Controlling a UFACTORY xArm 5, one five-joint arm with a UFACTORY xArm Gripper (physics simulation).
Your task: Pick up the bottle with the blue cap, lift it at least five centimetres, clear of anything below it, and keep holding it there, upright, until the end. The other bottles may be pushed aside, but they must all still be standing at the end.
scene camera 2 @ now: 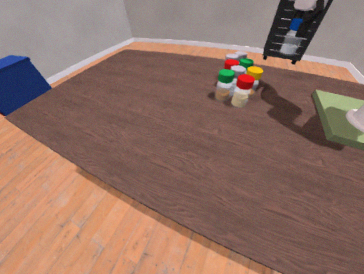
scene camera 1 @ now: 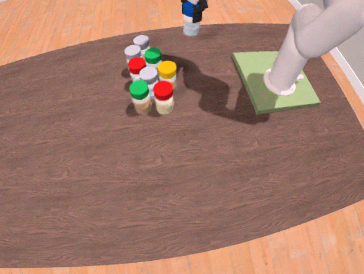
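Pixels of known places: gripper, between the fingertips: (scene camera 2: 294, 35) (scene camera 1: 191, 17); arm's base, origin of its link: (scene camera 1: 279, 82).
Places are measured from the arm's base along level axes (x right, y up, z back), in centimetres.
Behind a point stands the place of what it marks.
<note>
The bottle with the blue cap (scene camera 1: 191, 27) {x 17.3, y 15.4, z -28.7 cm} (scene camera 2: 289, 45) {x 17.3, y 14.7, z -28.9 cm} hangs upright in my gripper (scene camera 1: 195, 10) {x 20.0, y 17.4, z -27.8 cm} (scene camera 2: 299, 24), which is shut on it near the cap. It is raised high above the table level, behind the bottle group in scene camera 1's view and to its upper right in scene camera 2's. The black fingers partly hide the cap. The other bottles stand upright, close together: a front red-capped one (scene camera 1: 164, 100) {x -1.2, y 5.7, z -42.5 cm} (scene camera 2: 241, 95) {x -1.3, y 3.0, z -42.3 cm}, a front green-capped one (scene camera 1: 140, 97) {x 1.3, y 6.6, z -48.9 cm} (scene camera 2: 225, 86) {x 1.5, y 4.0, z -48.2 cm}, a yellow-capped one (scene camera 1: 167, 70) {x 7.7, y 8.0, z -39.2 cm} (scene camera 2: 254, 73) {x 6.5, y 7.7, z -39.2 cm}, and several with red, green or grey caps behind.
The brown table (scene camera 1: 150, 175) {x -18.7, y -2.5, z -51.7 cm} (scene camera 2: 175, 150) {x -25.5, y -2.5, z -58.2 cm} carries the bottles. A green base plate (scene camera 1: 250, 90) {x -0.9, y 0.0, z -13.0 cm} (scene camera 2: 327, 117) {x -0.7, y -0.1, z -12.7 cm} lies under the arm's foot at the right. A black slatted object (scene camera 2: 281, 54) {x 18.2, y 11.6, z -30.1 cm} stands at the back, and a blue object (scene camera 2: 20, 82) at the far left.
</note>
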